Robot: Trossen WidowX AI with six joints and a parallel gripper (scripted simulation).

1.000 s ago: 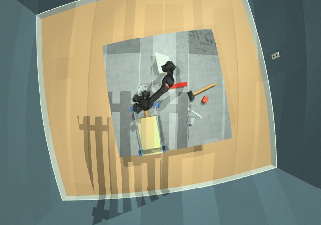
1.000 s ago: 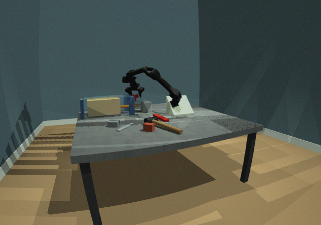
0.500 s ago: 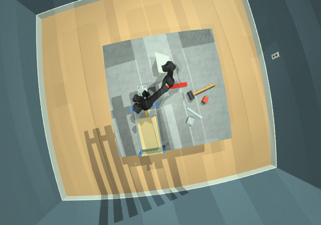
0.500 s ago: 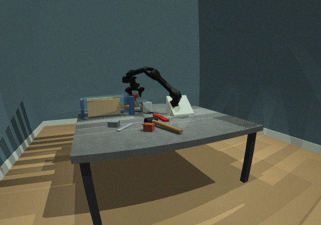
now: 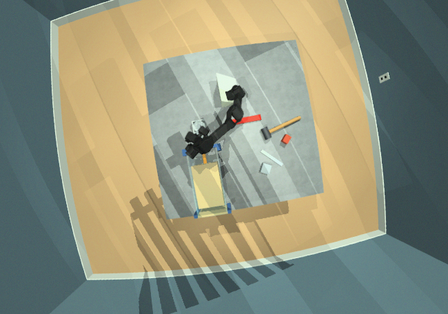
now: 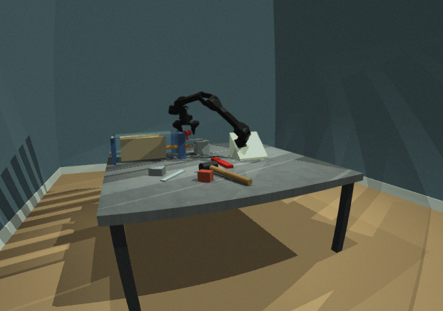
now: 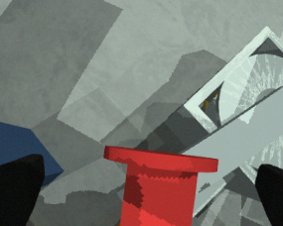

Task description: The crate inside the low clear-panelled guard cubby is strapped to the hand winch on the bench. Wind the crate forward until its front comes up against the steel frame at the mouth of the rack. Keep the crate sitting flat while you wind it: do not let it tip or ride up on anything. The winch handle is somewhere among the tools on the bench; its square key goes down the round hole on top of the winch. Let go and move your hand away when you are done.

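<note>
Now: the red spool-shaped handle grip 2 cm ahead of my gripper tip and 1 cm to the left of it. Also, from my gripper tip: clear-panelled cubby 32 cm ahead, 2 cm below; then winch handle 3 cm below, 2 cm to the left, 2 cm behind; then grey winch 10 cm below, 10 cm behind, 4 cm to the left.
</note>
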